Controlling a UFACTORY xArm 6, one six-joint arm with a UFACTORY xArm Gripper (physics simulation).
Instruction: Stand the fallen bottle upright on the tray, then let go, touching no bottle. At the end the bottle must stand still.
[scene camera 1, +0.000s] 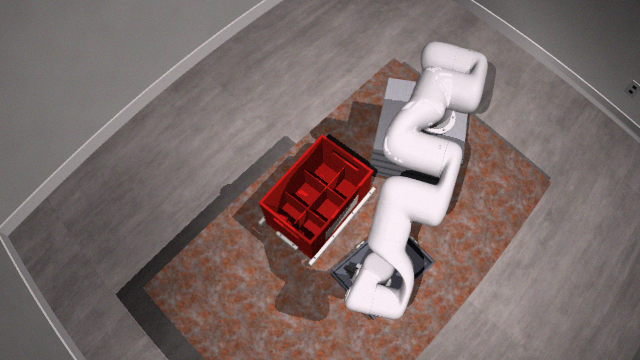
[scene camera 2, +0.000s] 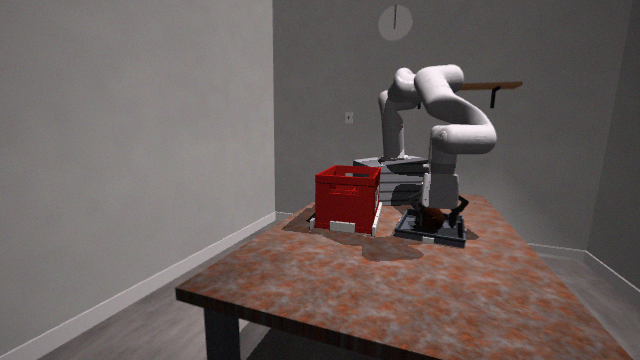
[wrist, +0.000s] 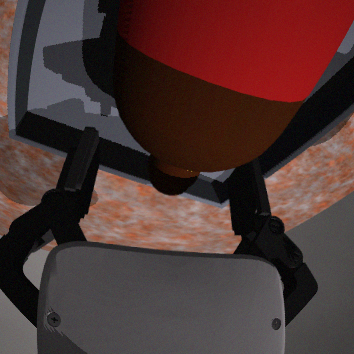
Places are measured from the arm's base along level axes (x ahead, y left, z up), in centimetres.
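Pixels of known places: gripper, fingertip midpoint: (scene camera 2: 435, 225); arm's base at its link origin: (scene camera 2: 394, 158).
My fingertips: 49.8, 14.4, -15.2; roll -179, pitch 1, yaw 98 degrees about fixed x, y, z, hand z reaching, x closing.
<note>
For each thing: its top centre in the pictures, then the offset to it from my fingertips, as dx, dy, dz. "spot": a spot on its surface instead. Level surfaces: height alone.
- brown bottle at its top centre: (wrist: 223, 126) (scene camera 2: 432, 206) -6.4, -0.6, +4.3
- dark grey tray at a spot on its surface: (wrist: 42, 125) (scene camera 1: 336, 277) (scene camera 2: 402, 234) spot: +3.2, -9.3, -2.7
- red crate at its top centre: (scene camera 1: 316, 186) (scene camera 2: 351, 170) -10.1, -27.7, +13.9
- mottled table at its surface level: dz -3.6
The brown bottle (scene camera 2: 433, 219) (wrist: 200, 120) with a red label lies on its side on the dark grey tray (scene camera 1: 341, 270) (scene camera 2: 410, 236) (wrist: 42, 125). In the wrist view its neck points down the picture, towards a corner of the tray. The arm hides the bottle in scene camera 1. My gripper (scene camera 2: 435, 215) (wrist: 169, 154) is open and low over the tray, with its fingers on either side of the bottle's neck and shoulder. The right fingertip appears close to the shoulder; I cannot tell whether it touches. In scene camera 2 the gripper body hides part of the bottle.
A red crate (scene camera 1: 287, 225) (scene camera 2: 345, 210) with compartments stands beside the tray, with white strips (scene camera 1: 342, 227) (scene camera 2: 342, 227) along its foot. The grey ridged base block (scene camera 1: 397, 90) (scene camera 2: 412, 185) stands behind it. Both are on the mottled table (scene camera 1: 225, 290) (scene camera 2: 375, 295).
</note>
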